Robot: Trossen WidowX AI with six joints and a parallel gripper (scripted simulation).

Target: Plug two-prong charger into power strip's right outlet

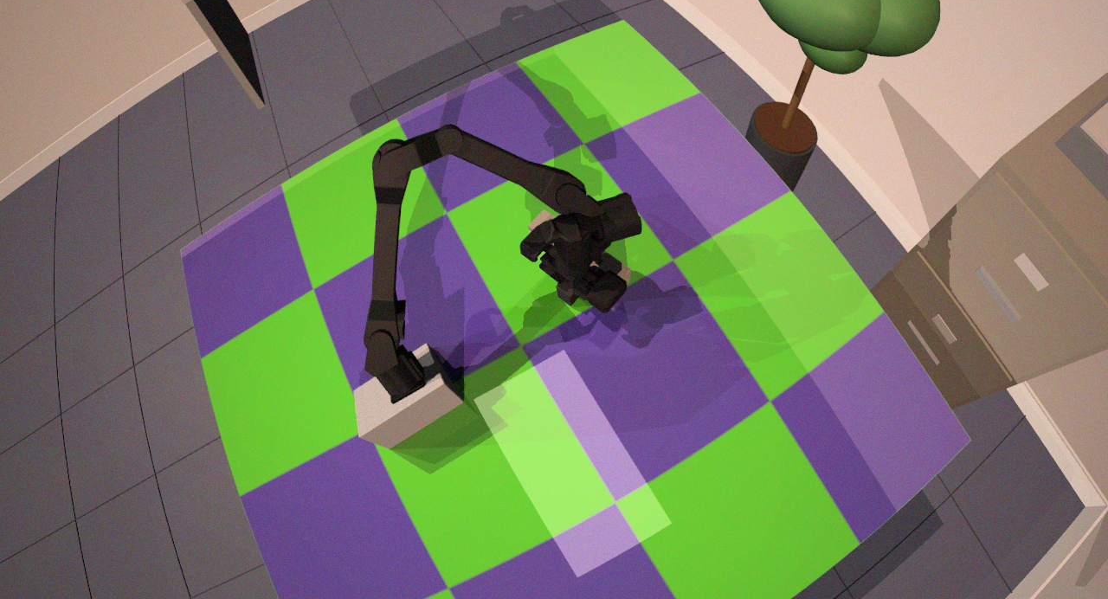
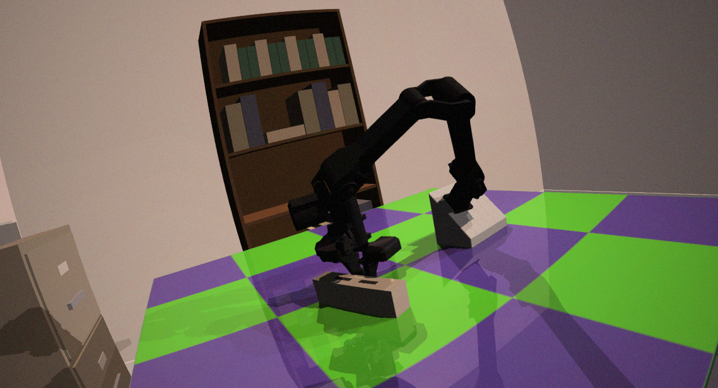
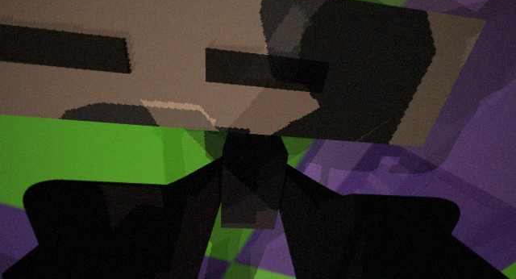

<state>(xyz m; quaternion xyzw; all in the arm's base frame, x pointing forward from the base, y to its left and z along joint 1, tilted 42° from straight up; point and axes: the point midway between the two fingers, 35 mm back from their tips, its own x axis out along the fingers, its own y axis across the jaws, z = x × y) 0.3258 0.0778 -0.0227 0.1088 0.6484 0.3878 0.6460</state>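
Right now my gripper tip is 2 cm short of the two-prong charger, 1 cm to the right of it and 1 cm below it.
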